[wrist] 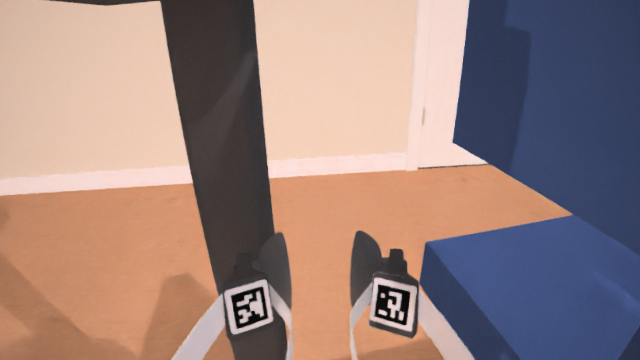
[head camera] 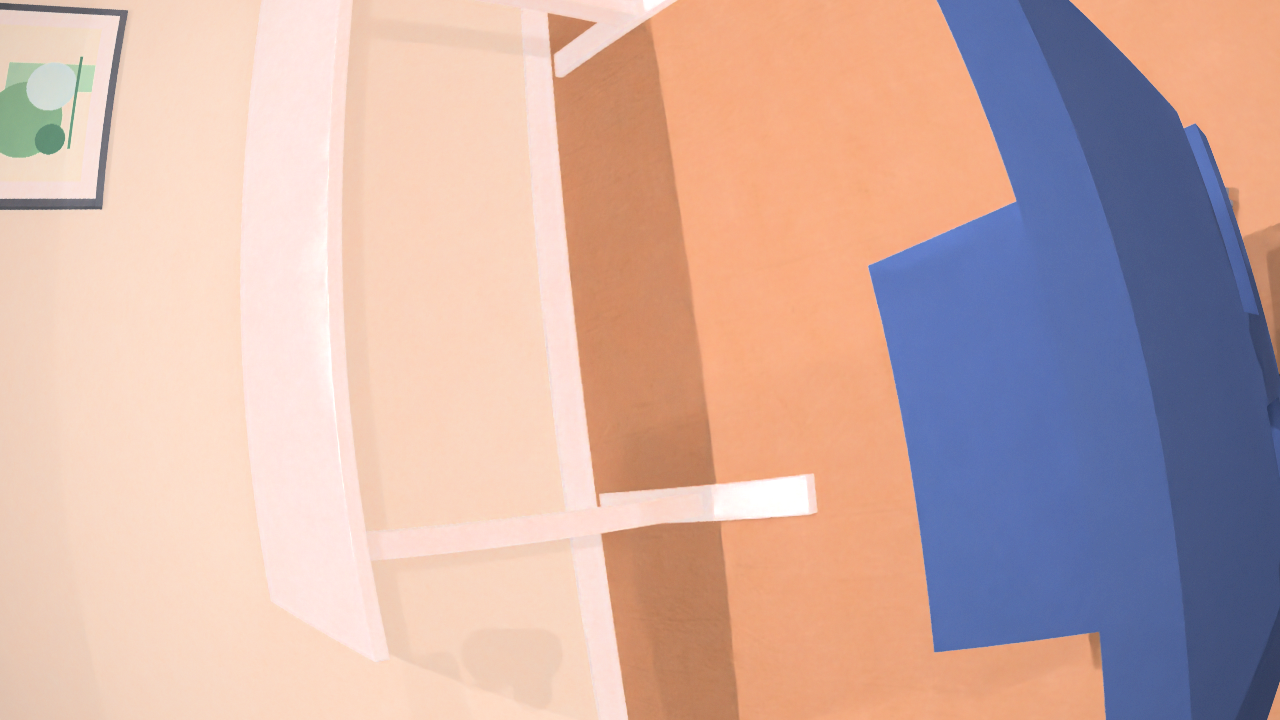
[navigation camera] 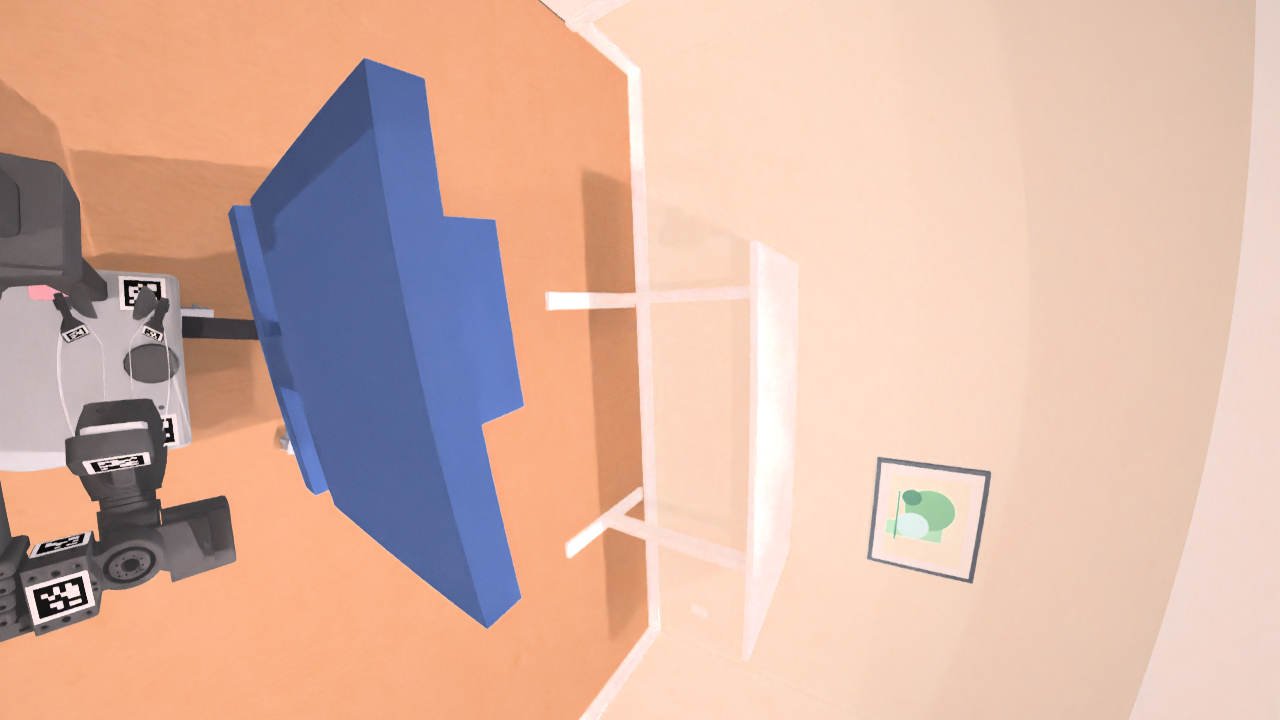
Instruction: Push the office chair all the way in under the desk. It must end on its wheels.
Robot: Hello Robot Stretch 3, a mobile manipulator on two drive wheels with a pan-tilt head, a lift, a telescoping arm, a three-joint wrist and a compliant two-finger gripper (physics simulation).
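Seen in the pictures: gripper, between the fingertips: (wrist: 320,257) (navigation camera: 114,285); robot's base, origin of its link: (navigation camera: 150,360).
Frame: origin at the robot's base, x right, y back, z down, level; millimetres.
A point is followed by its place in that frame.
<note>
The blue office chair (head camera: 1100,402) @[y -163, x -14, z -980 mm] (navigation camera: 358,286) @[y -125, x -88, z -905 mm] (wrist: 575,90) @[y -119, x -121, z -654 mm] stands upright between me and the white desk (head camera: 290,313) @[y -1405, x 194, z -950 mm] (navigation camera: 774,385) @[y -1406, x 146, z -950 mm]. Its tall backrest is nearest the cameras. Part of the seat (head camera: 984,429) @[y -500, x -55, z -470 mm] (navigation camera: 474,313) @[y -511, x -95, z -470 mm] (wrist: 540,280) @[y -189, x -173, z -470 mm] shows past the backrest on the desk side, with floor between it and the desk's feet. A dark base leg (navigation camera: 219,326) @[y -109, x -70, z -107 mm] reaches toward my base; the other legs and most wheels are hidden. My gripper (navigation camera: 114,304) @[y 19, x -109, z -564 mm] (wrist: 320,257) @[y 19, x -109, z -564 mm] is open and empty, over my base, with the chair to its right in the wrist view.
The desk stands by the wall, with feet (head camera: 765,497) (navigation camera: 590,300) reaching out over the floor. A framed picture (head camera: 53,107) @[y -1985, x 790, z -1492 mm] (navigation camera: 929,519) @[y -1986, x 800, z -1570 mm] hangs above it. A white door (wrist: 442,90) @[y -612, x -1515, z -412 mm] stands behind the chair in the wrist view. My dark mast (wrist: 220,125) @[y 66, x -116, z -640 mm] crosses the wrist view.
</note>
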